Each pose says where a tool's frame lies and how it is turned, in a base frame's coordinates. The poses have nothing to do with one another.
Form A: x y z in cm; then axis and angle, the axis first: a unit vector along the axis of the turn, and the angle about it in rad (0 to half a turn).
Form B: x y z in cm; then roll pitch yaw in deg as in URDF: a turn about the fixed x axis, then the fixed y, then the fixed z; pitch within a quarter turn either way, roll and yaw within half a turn. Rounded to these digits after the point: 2 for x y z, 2 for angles.
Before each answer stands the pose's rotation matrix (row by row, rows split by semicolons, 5 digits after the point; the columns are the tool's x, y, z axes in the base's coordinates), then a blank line. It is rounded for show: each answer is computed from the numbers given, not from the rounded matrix.
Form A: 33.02 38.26 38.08 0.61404 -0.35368 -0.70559 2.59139
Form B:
-0.15397 -0.03337 -0.98751; -0.77123 -0.62070 0.14122; -0.61766 0.78334 0.06983

33.02 38.26 38.08 84.91 38.15 -101.29
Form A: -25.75 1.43 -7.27 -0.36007 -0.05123 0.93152 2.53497
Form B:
-0.58541 -0.49745 -0.64018; 0.56466 -0.81680 0.11835; -0.58177 -0.29220 0.75905

-25.75 1.43 -7.27 -21.05 35.58 136.03
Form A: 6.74 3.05 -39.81 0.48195 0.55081 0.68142 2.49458
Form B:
-0.38028 0.06651 0.92248; 0.88804 -0.25242 0.38428; 0.25841 0.96533 0.03693

6.74 3.05 -39.81 87.81 -14.98 113.18
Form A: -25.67 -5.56 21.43 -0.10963 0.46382 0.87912 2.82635
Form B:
-0.92728 -0.37176 -0.04420; 0.17338 -0.53106 0.82940; -0.33181 0.76142 0.55690

-25.67 -5.56 21.43 53.82 19.38 169.41
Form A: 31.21 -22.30 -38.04 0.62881 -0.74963 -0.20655 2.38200
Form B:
-0.04301 -0.67093 -0.74027; -0.95540 0.24429 -0.16591; 0.29216 0.70012 -0.65152

31.21 -22.30 -38.04 132.94 -16.99 -92.58
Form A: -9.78 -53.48 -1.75 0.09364 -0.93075 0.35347 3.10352
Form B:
-0.98174 -0.18770 0.03075; -0.16079 0.73268 -0.66131; 0.10160 -0.65418 -0.74949

-9.78 -53.48 -1.75 -138.88 -5.83 -170.70
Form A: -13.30 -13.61 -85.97 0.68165 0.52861 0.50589 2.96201
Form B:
-0.06210 0.62450 0.77855; 0.80522 -0.42955 0.40878; 0.58971 0.65229 -0.47618

-13.30 -13.61 -85.97 126.13 -36.14 94.41
